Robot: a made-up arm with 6 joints.
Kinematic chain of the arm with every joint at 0, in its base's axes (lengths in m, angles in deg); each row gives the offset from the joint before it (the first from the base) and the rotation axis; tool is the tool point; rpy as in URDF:
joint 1: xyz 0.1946 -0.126 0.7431 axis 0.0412 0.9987 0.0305
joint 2: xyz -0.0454 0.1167 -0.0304 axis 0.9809 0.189 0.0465
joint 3: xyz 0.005 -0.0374 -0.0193 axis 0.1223 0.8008 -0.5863
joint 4: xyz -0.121 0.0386 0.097 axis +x
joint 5: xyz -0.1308 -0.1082 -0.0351 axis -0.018 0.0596 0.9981
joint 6: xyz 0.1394 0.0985 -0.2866 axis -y
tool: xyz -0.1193 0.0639 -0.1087 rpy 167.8 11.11 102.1
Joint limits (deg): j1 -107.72..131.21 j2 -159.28..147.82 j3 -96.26..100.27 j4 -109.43..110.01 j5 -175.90..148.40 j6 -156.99..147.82
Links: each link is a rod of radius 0.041 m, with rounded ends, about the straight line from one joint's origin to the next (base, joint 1, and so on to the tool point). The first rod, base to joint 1, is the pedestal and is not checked.
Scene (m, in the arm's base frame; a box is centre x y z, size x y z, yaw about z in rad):
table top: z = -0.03
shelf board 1: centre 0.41 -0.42 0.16 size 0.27 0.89 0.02 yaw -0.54
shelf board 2: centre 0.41 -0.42 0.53 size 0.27 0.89 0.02 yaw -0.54
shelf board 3: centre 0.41 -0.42 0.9 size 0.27 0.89 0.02 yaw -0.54
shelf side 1: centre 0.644 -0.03 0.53 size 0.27 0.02 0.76 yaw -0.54
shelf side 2: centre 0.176 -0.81 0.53 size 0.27 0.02 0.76 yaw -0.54
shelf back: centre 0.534 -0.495 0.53 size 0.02 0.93 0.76 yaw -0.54
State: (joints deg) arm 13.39 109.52 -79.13 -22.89 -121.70 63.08
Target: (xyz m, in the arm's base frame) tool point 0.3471 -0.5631 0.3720
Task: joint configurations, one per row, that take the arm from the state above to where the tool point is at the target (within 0.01 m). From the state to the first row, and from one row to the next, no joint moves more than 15 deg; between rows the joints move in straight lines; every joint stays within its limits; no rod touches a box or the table.
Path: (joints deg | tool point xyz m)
1: 18.07 98.08 -81.34 -31.92 -116.37 59.89 | 0.2192 0.0350 0.1652
2: 22.76 86.65 -83.55 -40.95 -111.04 56.70 | 0.1666 -0.1424 0.1850
3: 27.44 75.21 -85.75 -49.98 -105.71 53.50 | 0.1294 -0.2993 0.2590
4: 32.13 63.78 -87.96 -59.01 -100.37 50.31 | 0.1131 -0.4228 0.3720
5: 17.72 59.23 -89.66 -57.90 -111.68 59.22 | 0.1845 -0.4804 0.3628
6: 3.31 54.69 -91.36 -56.78 -122.99 68.12 | 0.2608 -0.5271 0.3608
7: -11.10 50.15 -93.06 -55.67 -134.29 77.03 | 0.3471 -0.5631 0.3720

